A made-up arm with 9 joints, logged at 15 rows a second.
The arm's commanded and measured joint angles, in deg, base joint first. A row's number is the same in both.
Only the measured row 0 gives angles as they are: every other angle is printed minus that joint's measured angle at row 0.
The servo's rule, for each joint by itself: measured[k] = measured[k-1] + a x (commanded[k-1-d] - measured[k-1]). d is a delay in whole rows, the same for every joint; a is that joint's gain. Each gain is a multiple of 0.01, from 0.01 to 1. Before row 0 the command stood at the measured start. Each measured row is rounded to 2 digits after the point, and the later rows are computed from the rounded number. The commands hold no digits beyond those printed.
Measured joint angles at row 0:
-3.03 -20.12 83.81 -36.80 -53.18 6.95 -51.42 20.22 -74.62
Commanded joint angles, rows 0 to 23:
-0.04 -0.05 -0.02 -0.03 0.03 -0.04 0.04 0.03 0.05
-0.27 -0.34 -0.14 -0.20 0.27 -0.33 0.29 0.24 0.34
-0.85 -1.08 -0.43 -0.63 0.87 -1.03 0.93 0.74 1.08
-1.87 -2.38 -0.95 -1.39 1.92 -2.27 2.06 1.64 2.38
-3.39 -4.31 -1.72 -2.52 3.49 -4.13 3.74 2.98 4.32
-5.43 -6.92 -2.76 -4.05 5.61 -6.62 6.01 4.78 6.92
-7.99 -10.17 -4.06 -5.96 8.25 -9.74 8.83 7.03 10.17
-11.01 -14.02 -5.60 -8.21 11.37 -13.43 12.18 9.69 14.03
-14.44 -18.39 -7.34 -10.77 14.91 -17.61 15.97 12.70 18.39
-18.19 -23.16 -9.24 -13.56 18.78 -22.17 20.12 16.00 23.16
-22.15 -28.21 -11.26 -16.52 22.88 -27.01 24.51 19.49 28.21
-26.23 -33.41 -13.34 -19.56 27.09 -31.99 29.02 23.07 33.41
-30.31 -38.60 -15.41 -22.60 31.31 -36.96 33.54 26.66 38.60
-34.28 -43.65 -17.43 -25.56 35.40 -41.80 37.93 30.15 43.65
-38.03 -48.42 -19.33 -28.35 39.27 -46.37 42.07 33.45 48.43
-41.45 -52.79 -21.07 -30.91 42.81 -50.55 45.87 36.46 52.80
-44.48 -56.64 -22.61 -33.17 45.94 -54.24 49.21 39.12 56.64
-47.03 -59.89 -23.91 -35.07 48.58 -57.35 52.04 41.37 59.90
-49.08 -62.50 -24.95 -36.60 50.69 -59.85 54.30 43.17 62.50
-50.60 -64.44 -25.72 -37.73 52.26 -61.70 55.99 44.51 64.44
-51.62 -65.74 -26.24 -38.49 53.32 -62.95 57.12 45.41 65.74
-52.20 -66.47 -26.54 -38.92 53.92 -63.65 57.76 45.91 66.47
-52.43 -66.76 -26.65 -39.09 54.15 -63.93 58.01 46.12 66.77
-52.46 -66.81 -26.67 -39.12 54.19 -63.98 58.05 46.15 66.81
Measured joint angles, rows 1 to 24:
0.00 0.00 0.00 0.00 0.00 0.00 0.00 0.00 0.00
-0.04 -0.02 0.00 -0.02 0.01 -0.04 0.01 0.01 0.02
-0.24 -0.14 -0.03 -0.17 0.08 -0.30 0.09 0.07 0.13
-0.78 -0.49 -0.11 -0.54 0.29 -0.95 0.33 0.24 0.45
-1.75 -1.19 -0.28 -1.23 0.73 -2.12 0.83 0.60 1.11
-3.21 -2.34 -0.57 -2.27 1.48 -3.91 1.67 1.22 2.20
-5.19 -4.03 -1.01 -3.71 2.60 -6.32 2.93 2.15 3.80
-7.68 -6.30 -1.62 -5.53 4.13 -9.36 4.64 3.42 5.97
-10.64 -9.16 -2.42 -7.70 6.08 -12.98 6.83 5.05 8.71
-14.02 -12.58 -3.40 -10.19 8.46 -17.10 9.48 7.04 12.00
-17.73 -16.49 -4.57 -12.92 11.25 -21.61 12.57 9.37 15.79
-21.66 -20.83 -5.91 -15.84 14.39 -26.42 16.03 12.00 20.01
-25.73 -25.48 -7.40 -18.85 17.82 -31.38 19.80 14.88 24.57
-29.81 -30.33 -9.00 -21.89 21.46 -36.35 23.78 17.94 29.34
-33.79 -35.26 -10.69 -24.86 25.22 -41.20 27.88 21.11 34.21
-37.56 -40.13 -12.42 -27.69 29.01 -45.80 32.00 24.32 39.04
-41.02 -44.81 -14.15 -30.30 32.74 -50.03 36.02 27.48 43.72
-44.10 -49.19 -15.84 -32.62 36.30 -53.78 39.85 30.51 48.11
-46.71 -53.15 -17.45 -34.60 39.62 -56.96 43.39 33.33 52.12
-48.82 -56.61 -18.95 -36.22 42.61 -59.53 46.55 35.89 55.65
-50.40 -59.51 -20.30 -37.44 45.22 -61.46 49.29 38.13 58.64
-51.49 -61.82 -21.49 -38.29 47.41 -62.79 51.56 40.02 61.05
-52.12 -63.54 -22.50 -38.80 49.17 -63.56 53.36 41.55 62.89
-52.40 -64.73 -23.33 -39.03 50.51 -63.89 54.71 42.74 64.21
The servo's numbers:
d 1
a 0.89 0.37 0.20 0.81 0.27 0.89 0.29 0.26 0.34

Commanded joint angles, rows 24 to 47:
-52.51 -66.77 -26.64 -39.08 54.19 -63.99 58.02 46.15 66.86
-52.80 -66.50 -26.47 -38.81 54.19 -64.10 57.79 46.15 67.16
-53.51 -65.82 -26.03 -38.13 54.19 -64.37 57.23 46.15 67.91
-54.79 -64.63 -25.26 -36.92 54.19 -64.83 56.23 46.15 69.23
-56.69 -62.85 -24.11 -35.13 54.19 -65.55 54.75 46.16 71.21
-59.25 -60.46 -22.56 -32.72 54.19 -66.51 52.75 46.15 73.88
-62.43 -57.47 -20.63 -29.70 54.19 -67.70 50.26 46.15 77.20
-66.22 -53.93 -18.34 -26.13 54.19 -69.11 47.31 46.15 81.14
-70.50 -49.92 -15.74 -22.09 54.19 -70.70 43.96 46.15 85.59
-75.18 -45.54 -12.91 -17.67 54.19 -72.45 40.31 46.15 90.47
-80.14 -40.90 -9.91 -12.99 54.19 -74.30 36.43 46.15 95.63
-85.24 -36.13 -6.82 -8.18 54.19 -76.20 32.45 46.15 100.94
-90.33 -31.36 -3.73 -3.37 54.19 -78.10 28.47 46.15 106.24
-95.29 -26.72 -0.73 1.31 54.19 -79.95 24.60 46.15 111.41
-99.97 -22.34 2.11 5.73 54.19 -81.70 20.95 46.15 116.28
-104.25 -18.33 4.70 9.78 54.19 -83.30 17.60 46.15 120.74
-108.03 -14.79 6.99 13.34 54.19 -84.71 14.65 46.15 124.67
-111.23 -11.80 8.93 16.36 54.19 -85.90 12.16 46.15 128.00
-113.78 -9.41 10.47 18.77 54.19 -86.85 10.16 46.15 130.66
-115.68 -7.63 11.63 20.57 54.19 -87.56 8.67 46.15 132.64
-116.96 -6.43 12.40 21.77 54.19 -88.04 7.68 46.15 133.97
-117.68 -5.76 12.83 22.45 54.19 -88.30 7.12 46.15 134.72
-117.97 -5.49 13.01 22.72 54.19 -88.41 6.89 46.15 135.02
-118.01 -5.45 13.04 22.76 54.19 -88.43 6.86 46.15 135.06
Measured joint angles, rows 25 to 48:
-52.45 -65.50 -24.00 -39.10 51.50 -63.97 55.68 43.63 65.09
-52.50 -65.97 -24.53 -39.08 52.23 -63.99 56.36 44.29 65.69
-52.77 -66.17 -24.92 -38.86 52.76 -64.09 56.77 44.77 66.19
-53.43 -66.04 -25.14 -38.27 53.15 -64.34 56.90 45.13 66.77
-54.64 -65.52 -25.16 -37.18 53.43 -64.78 56.71 45.40 67.61
-56.46 -64.53 -24.95 -35.52 53.64 -65.47 56.14 45.60 68.83
-58.94 -63.02 -24.47 -33.25 53.79 -66.40 55.16 45.74 70.55
-62.05 -60.97 -23.70 -30.37 53.90 -67.56 53.74 45.85 72.81
-65.76 -58.37 -22.63 -26.94 53.98 -68.94 51.88 45.93 75.64
-69.98 -55.24 -21.25 -23.01 54.04 -70.51 49.58 45.99 79.02
-74.61 -51.65 -19.58 -18.68 54.08 -72.24 46.89 46.03 82.91
-79.53 -47.67 -17.65 -14.07 54.11 -74.07 43.86 46.06 87.23
-84.61 -43.40 -15.48 -9.30 54.13 -75.97 40.55 46.08 91.89
-89.70 -38.95 -13.13 -4.50 54.15 -77.87 37.05 46.10 96.77
-94.68 -34.42 -10.65 0.21 54.16 -79.72 33.44 46.11 101.75
-99.39 -29.95 -8.10 4.68 54.17 -81.48 29.82 46.12 106.69
-103.72 -25.65 -5.54 8.81 54.18 -83.10 26.28 46.13 111.47
-107.56 -21.63 -3.03 12.48 54.18 -84.53 22.91 46.14 115.96
-110.83 -17.99 -0.64 15.62 54.18 -85.75 19.79 46.14 120.05
-113.46 -14.82 1.58 18.17 54.18 -86.73 17.00 46.14 123.66
-115.44 -12.16 3.59 20.11 54.18 -87.47 14.58 46.14 126.71
-116.79 -10.04 5.35 21.45 54.18 -87.98 12.58 46.14 129.18
-117.58 -8.46 6.85 22.26 54.18 -88.26 11.00 46.14 131.06
-117.93 -7.36 8.08 22.63 54.18 -88.39 9.81 46.14 132.41

